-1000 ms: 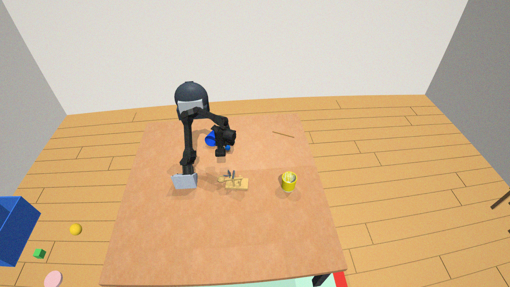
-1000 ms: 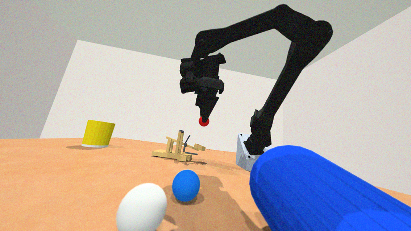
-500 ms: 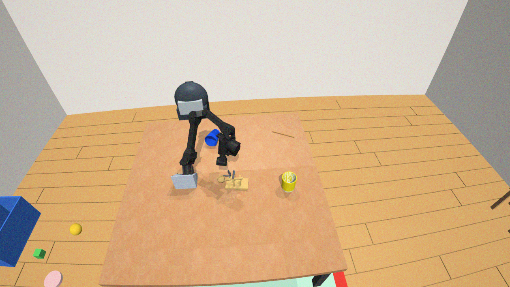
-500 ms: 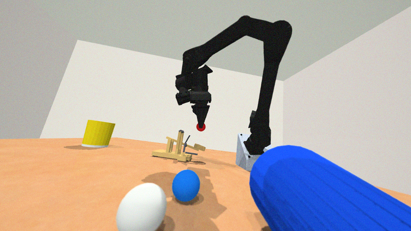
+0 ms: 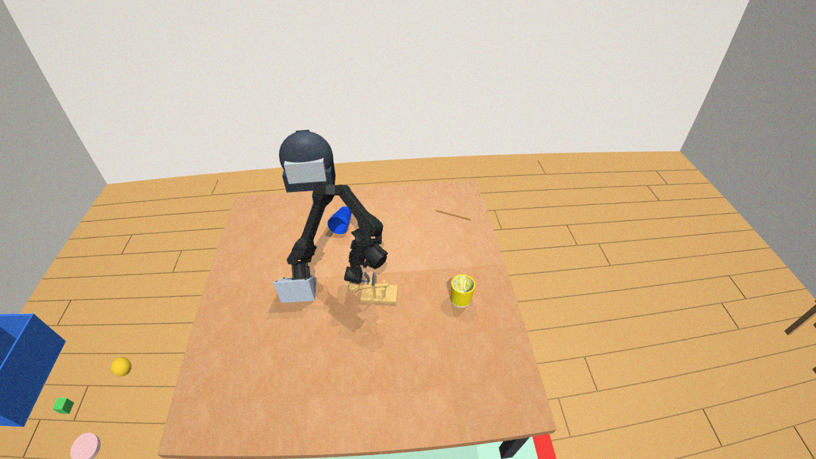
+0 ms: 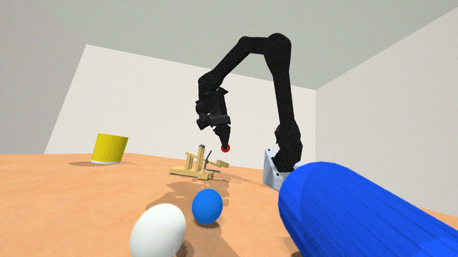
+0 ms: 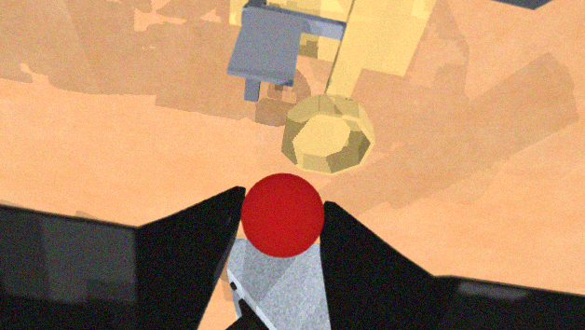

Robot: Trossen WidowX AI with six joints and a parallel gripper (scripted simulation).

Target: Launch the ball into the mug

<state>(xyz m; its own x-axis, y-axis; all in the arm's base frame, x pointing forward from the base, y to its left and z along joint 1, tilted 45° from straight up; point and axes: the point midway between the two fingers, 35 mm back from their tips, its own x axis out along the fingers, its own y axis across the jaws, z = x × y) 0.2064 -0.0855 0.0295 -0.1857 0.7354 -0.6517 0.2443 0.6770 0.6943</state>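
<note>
My gripper tip is 60 mm short of the wooden catapult, 20 mm to the left of it and 50 mm above it. Round my gripper tip: blue ball (70 mm ahead, 280 mm to the left, 80 mm below); white ball (120 mm ahead, 340 mm to the left, 80 mm below); red ball (10 mm above).
</note>
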